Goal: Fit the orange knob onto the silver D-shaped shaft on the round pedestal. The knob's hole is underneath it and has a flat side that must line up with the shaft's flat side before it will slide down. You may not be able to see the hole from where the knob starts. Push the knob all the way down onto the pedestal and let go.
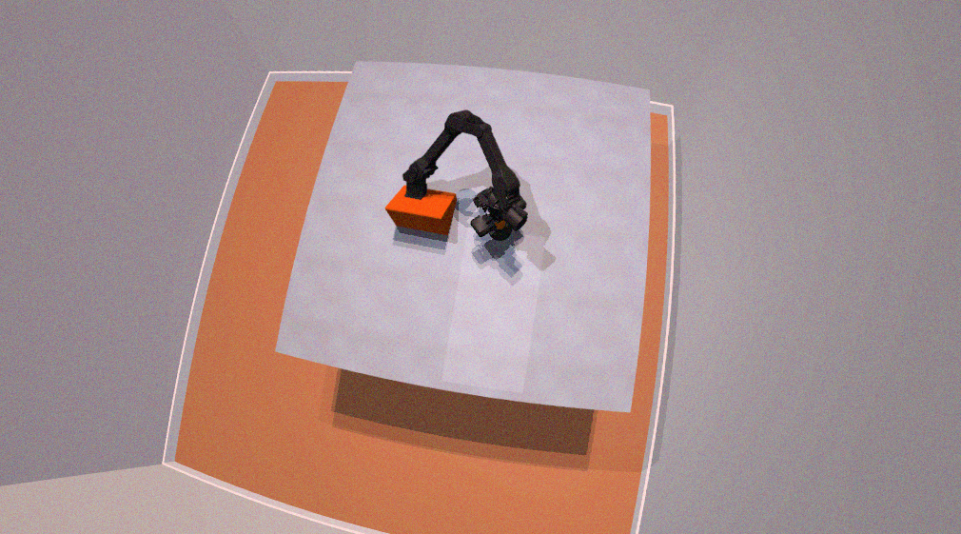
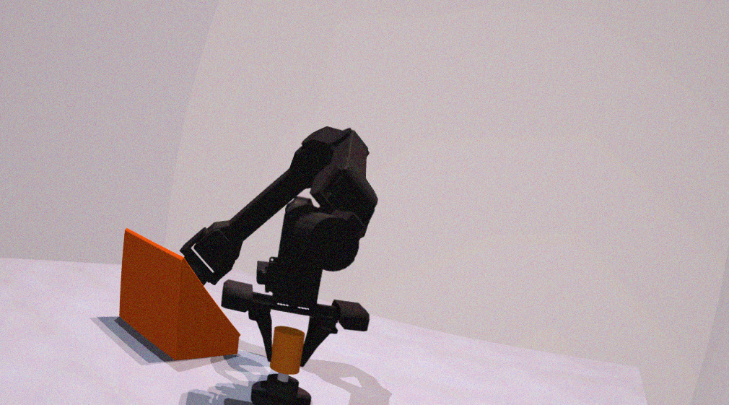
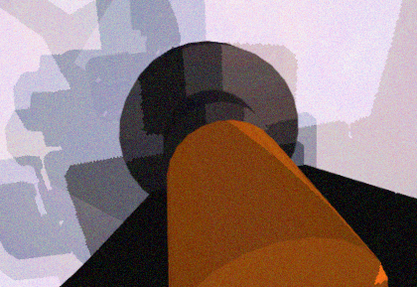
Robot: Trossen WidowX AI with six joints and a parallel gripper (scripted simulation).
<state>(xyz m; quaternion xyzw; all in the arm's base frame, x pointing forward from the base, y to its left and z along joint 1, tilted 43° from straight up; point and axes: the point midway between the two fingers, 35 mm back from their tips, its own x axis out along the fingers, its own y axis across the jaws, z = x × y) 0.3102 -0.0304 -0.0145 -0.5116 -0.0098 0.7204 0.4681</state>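
Now: gripper tip 30 mm below the orange knob. From my gripper tip the other things lie so: round pedestal 40 mm below.
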